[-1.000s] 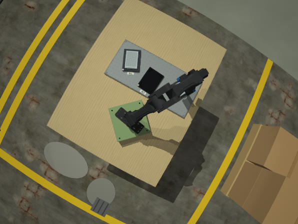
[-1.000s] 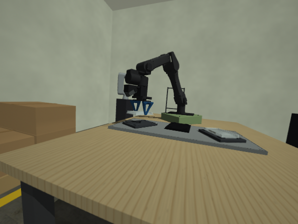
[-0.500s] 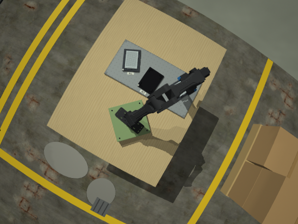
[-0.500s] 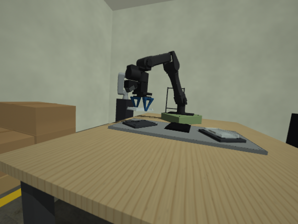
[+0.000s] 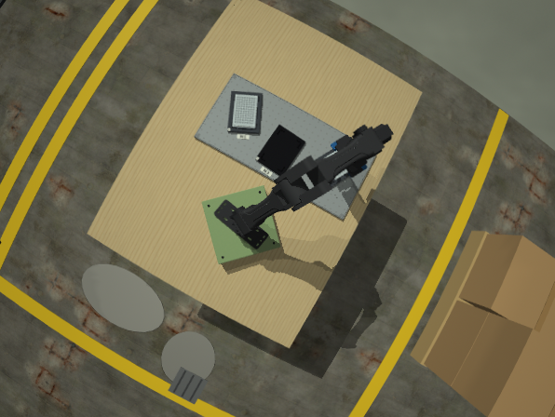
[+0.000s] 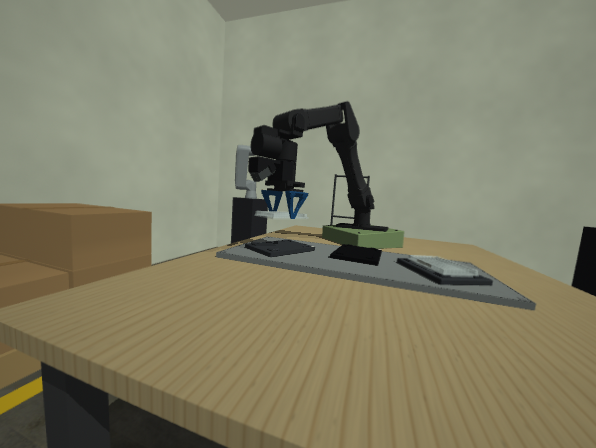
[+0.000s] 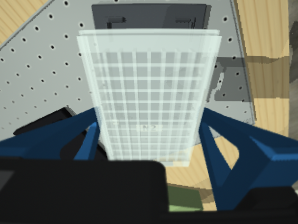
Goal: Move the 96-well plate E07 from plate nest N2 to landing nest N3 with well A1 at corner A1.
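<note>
Right now my hand is 200 mm to the right of the black nest N3, 100 mm past it and 90 mm above it. Also, from my hand: black nest N2: 90 mm below; then N2 label: 100 mm below, 90 mm behind, 30 mm to the left; then N1 label: 340 mm to the left, 150 mm behind, 100 mm below.
</note>
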